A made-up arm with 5 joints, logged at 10 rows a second.
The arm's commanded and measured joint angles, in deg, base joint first. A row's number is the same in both.
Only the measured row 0 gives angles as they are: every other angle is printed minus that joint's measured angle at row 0.
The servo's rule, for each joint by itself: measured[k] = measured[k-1] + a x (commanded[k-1-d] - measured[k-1]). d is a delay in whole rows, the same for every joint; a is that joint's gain. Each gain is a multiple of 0.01, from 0.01 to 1. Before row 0 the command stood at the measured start. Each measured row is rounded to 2 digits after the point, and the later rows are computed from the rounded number. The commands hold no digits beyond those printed.
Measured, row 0:
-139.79, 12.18, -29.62, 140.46, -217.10
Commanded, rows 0 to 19:
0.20, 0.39, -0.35, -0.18, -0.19
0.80, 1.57, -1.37, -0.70, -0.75
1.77, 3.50, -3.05, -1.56, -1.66
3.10, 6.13, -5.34, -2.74, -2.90
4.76, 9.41, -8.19, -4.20, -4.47
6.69, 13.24, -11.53, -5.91, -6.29
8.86, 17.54, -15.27, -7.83, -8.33
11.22, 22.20, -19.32, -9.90, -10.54
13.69, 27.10, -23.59, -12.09, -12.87
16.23, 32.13, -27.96, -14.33, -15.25
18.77, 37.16, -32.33, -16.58, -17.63
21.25, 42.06, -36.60, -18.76, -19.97
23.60, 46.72, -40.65, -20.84, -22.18
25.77, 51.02, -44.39, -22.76, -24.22
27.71, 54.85, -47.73, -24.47, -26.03
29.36, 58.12, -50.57, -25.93, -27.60
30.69, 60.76, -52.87, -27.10, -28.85
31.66, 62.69, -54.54, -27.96, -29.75
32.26, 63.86, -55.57, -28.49, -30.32
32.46, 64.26, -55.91, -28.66, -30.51
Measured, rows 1 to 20:
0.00, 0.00, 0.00, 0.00, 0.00
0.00, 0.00, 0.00, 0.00, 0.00
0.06, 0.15, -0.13, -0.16, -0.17
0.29, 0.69, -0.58, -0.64, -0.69
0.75, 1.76, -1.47, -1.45, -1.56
1.48, 3.42, -2.86, -2.59, -2.77
2.50, 5.70, -4.78, -4.01, -4.30
3.80, 8.57, -7.21, -5.68, -6.09
5.37, 11.98, -10.11, -7.57, -8.11
7.18, 15.86, -13.43, -9.62, -10.30
9.20, 20.13, -17.09, -11.79, -12.61
11.38, 24.69, -21.00, -14.03, -14.99
13.67, 29.43, -25.08, -16.27, -17.37
16.02, 34.23, -29.23, -18.46, -19.71
18.37, 38.98, -33.34, -20.55, -21.93
20.66, 43.56, -37.32, -22.49, -23.99
22.85, 47.85, -41.07, -24.23, -25.83
24.87, 51.75, -44.49, -25.73, -27.42
26.67, 55.17, -47.51, -26.94, -28.71
28.22, 58.03, -50.04, -27.84, -29.65
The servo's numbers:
d 2
a 0.31 0.38 0.36 0.88 0.90

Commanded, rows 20 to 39:
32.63, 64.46, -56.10, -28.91, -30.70
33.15, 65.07, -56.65, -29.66, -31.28
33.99, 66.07, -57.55, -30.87, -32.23
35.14, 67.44, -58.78, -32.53, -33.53
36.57, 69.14, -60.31, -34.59, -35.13
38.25, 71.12, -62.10, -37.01, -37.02
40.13, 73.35, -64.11, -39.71, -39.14
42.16, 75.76, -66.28, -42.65, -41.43
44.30, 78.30, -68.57, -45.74, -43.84
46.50, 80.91, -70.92, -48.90, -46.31
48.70, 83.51, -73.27, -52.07, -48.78
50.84, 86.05, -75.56, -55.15, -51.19
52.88, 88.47, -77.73, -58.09, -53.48
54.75, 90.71, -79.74, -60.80, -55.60
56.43, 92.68, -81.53, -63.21, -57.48
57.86, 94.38, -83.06, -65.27, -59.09
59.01, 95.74, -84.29, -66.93, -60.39
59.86, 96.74, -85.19, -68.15, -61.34
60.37, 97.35, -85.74, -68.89, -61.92
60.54, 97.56, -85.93, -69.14, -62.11
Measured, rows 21 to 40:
29.47, 60.25, -52.03, -28.41, -30.25
30.40, 61.77, -53.43, -28.63, -30.48
31.09, 62.79, -54.39, -28.88, -30.68
31.73, 63.66, -55.20, -29.57, -31.22
32.43, 64.58, -56.05, -30.71, -32.13
33.27, 65.67, -57.03, -32.31, -33.39
34.29, 66.99, -58.21, -34.32, -34.96
35.52, 68.56, -59.61, -36.69, -36.81
36.95, 70.38, -61.23, -39.35, -38.91
38.57, 72.42, -63.05, -42.25, -41.18
40.35, 74.65, -65.04, -45.32, -43.57
42.26, 77.03, -67.16, -48.47, -46.04
44.26, 79.49, -69.36, -51.64, -48.51
46.30, 81.98, -71.59, -54.73, -50.92
48.34, 84.45, -73.80, -57.69, -53.22
50.33, 86.83, -75.94, -60.43, -55.36
52.22, 89.05, -77.95, -62.88, -57.27
53.97, 91.08, -79.79, -64.98, -58.91
55.53, 92.85, -81.41, -66.70, -60.24
56.87, 94.33, -82.77, -67.98, -61.23

